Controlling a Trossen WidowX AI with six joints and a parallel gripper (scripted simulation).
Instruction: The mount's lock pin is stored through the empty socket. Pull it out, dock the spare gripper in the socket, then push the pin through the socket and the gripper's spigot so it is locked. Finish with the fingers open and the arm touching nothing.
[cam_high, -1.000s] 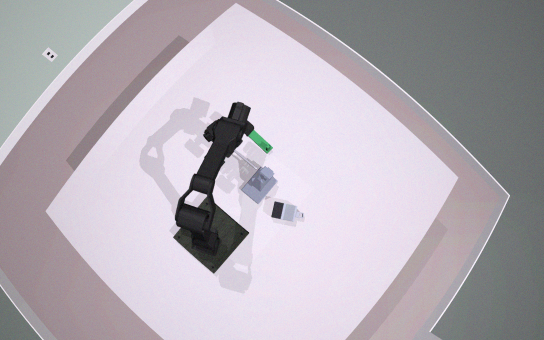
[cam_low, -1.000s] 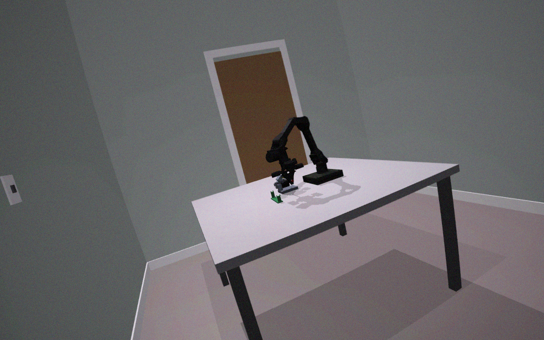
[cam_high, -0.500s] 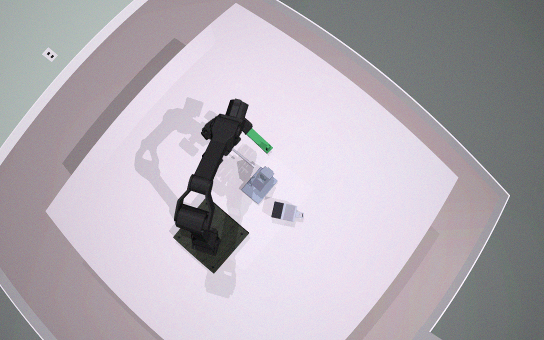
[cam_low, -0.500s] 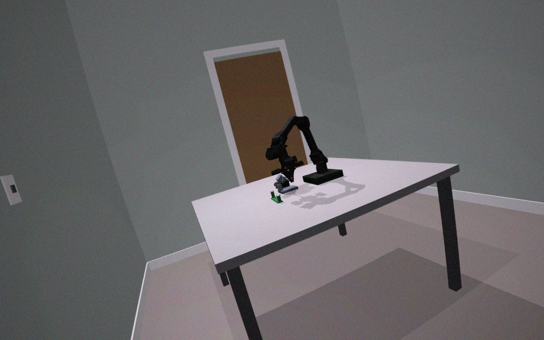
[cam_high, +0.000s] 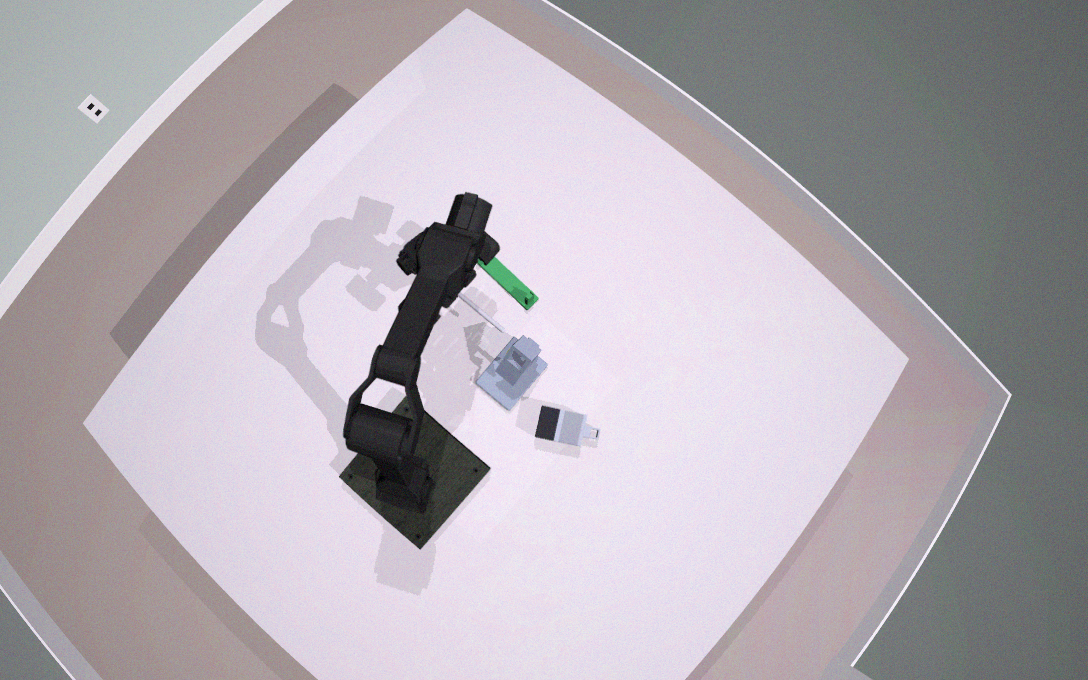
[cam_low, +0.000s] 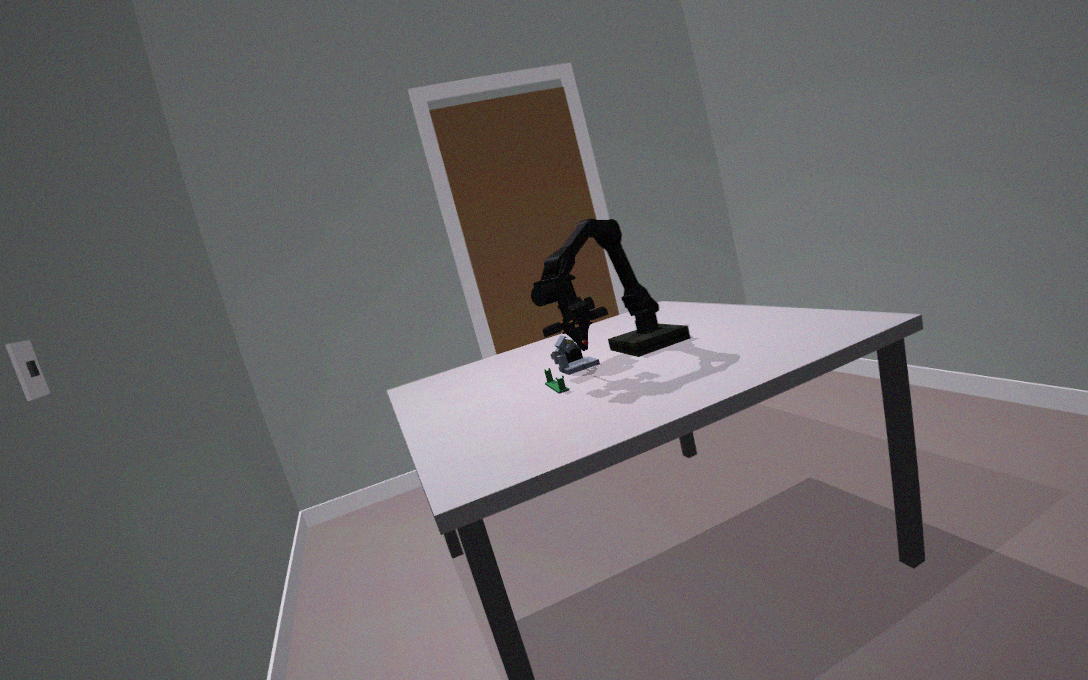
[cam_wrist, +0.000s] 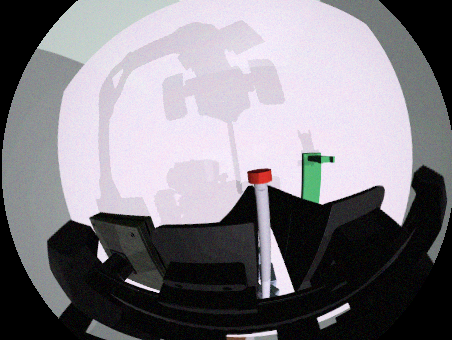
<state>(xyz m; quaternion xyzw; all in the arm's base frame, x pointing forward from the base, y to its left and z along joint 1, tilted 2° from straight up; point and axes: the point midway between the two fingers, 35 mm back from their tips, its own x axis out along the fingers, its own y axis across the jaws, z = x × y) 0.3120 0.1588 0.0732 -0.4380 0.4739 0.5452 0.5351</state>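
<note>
Right now my gripper tip is 90 mm short of the green cradle, 70 mm above it and 50 mm to the left of it. The rest, counted from my gripper tip: mount (170 mm to the right, 30 mm below, 20 mm behind); then spare gripper (320 mm to the right, 70 mm below, 60 mm behind).
</note>
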